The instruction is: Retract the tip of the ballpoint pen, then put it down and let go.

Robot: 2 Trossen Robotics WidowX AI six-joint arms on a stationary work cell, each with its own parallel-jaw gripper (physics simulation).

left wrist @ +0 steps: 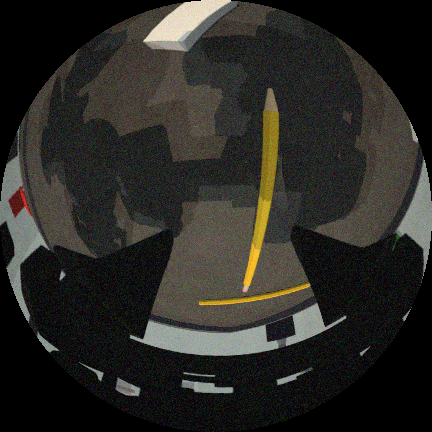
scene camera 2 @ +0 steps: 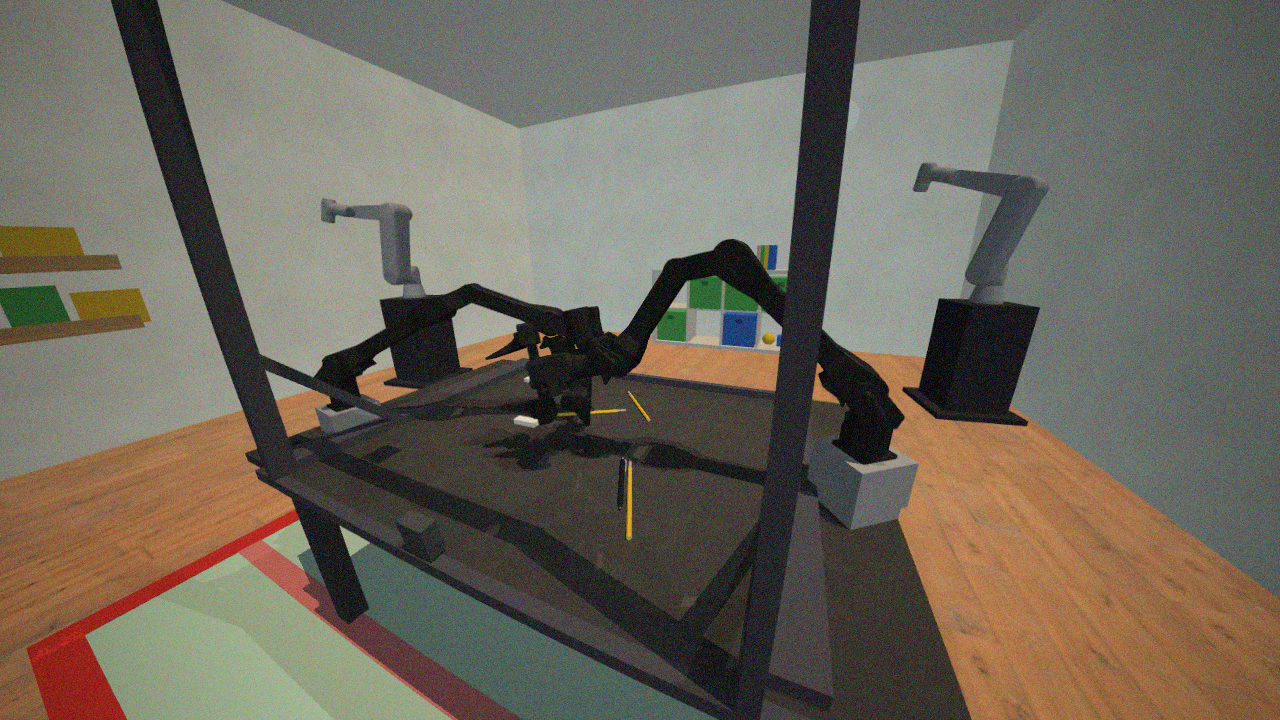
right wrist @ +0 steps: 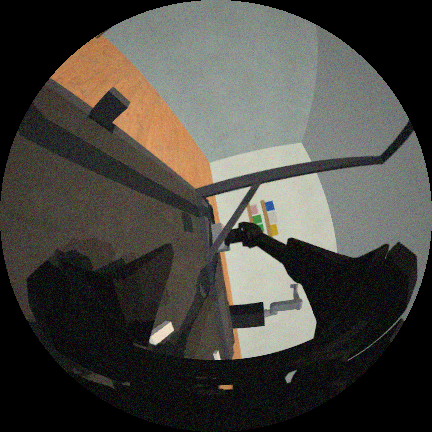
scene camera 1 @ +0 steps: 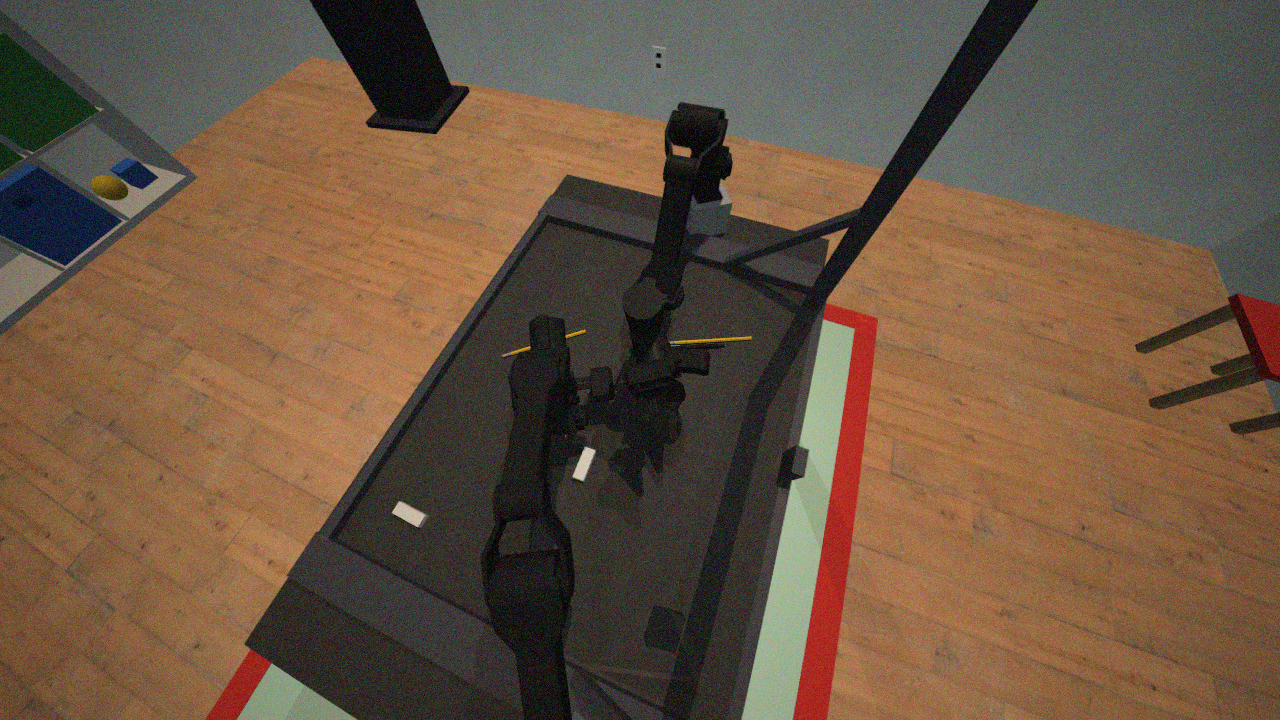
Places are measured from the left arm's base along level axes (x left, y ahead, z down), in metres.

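Pixels of known places: left gripper, between the fingertips: point(left wrist: 233, 234) point(scene camera 2: 588, 416); right gripper, between the fingertips: point(scene camera 2: 492, 383) point(right wrist: 231, 247) point(scene camera 1: 670, 439); left arm's base, origin of its link: point(scene camera 2: 347, 404) point(right wrist: 225, 237); right arm's base, origin of its link: point(scene camera 2: 863, 450) point(scene camera 1: 706, 192).
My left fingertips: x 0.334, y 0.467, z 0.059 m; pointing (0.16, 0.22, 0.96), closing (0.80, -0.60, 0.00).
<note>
For each thing: its middle in the pictures, then the offset to it from my left fingertips.
- thin dark ballpoint pen, middle of its body: point(scene camera 2: 622, 481) point(scene camera 1: 693, 346) dx -0.178, dy +0.220, dz -0.003 m
- third pencil, middle of its body: point(left wrist: 261, 296) point(scene camera 1: 544, 343) point(scene camera 2: 637, 404) dx +0.117, dy +0.073, dz -0.003 m
- white eraser block, middle of its body: point(right wrist: 160, 331) point(scene camera 1: 584, 464) point(scene camera 2: 526, 421) dx -0.104, dy -0.107, dz -0.005 m
A thin dark ballpoint pen point(scene camera 2: 620, 483) lies on the table beside a yellow pencil point(scene camera 2: 629, 502) point(scene camera 1: 712, 340), well apart from both grippers. My left gripper point(scene camera 1: 595, 403) point(scene camera 2: 566, 409) point(left wrist: 233, 234) is open and empty. It points down over another yellow pencil point(left wrist: 266, 177) that lies on the table between its fingers. My right gripper point(scene camera 1: 637, 472) point(scene camera 2: 505, 349) point(right wrist: 231, 247) is open and empty. It is held level above the table, close to the left gripper. The pen does not show in either wrist view.
A third pencil point(left wrist: 254, 298) lies near the table edge. A white eraser block point(scene camera 1: 583, 463) point(scene camera 2: 526, 422) point(left wrist: 181, 24) point(right wrist: 162, 332) lies by the grippers, and another one point(scene camera 1: 409, 513) lies near a table corner. Dark frame posts point(scene camera 2: 809, 286) stand around the table.
</note>
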